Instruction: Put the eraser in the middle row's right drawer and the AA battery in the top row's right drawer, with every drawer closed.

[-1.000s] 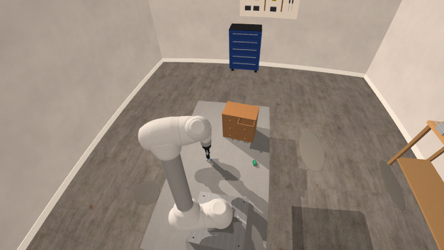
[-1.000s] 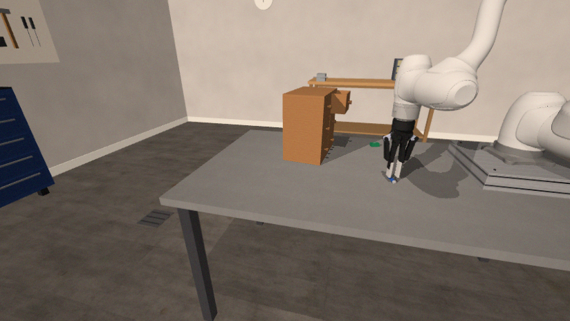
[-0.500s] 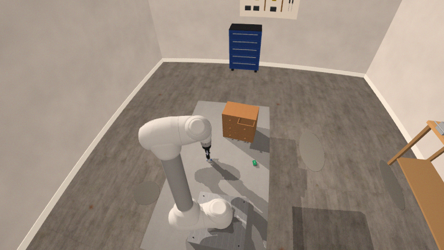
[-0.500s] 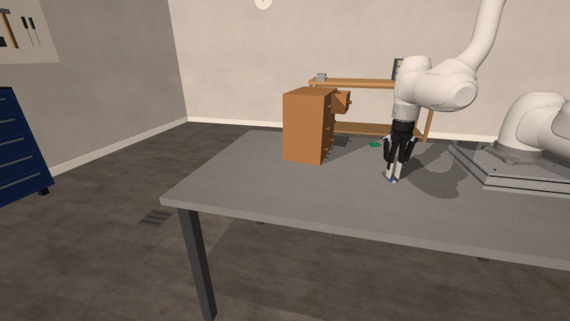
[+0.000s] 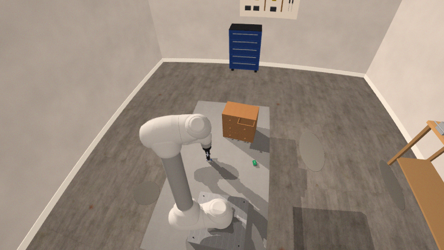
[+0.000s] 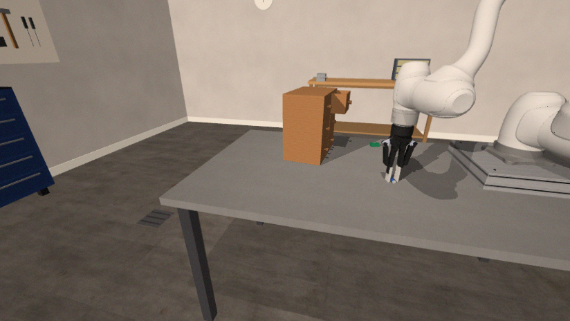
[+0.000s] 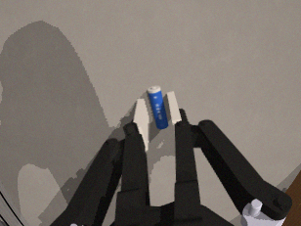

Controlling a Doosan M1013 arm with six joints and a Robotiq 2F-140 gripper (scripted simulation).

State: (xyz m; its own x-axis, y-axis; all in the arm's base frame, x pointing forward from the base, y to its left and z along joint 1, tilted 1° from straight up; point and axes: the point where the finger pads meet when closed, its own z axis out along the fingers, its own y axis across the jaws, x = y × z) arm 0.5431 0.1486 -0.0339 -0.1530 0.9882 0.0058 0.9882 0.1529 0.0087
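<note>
Now: hand 30 mm above the blue AA battery.
</note>
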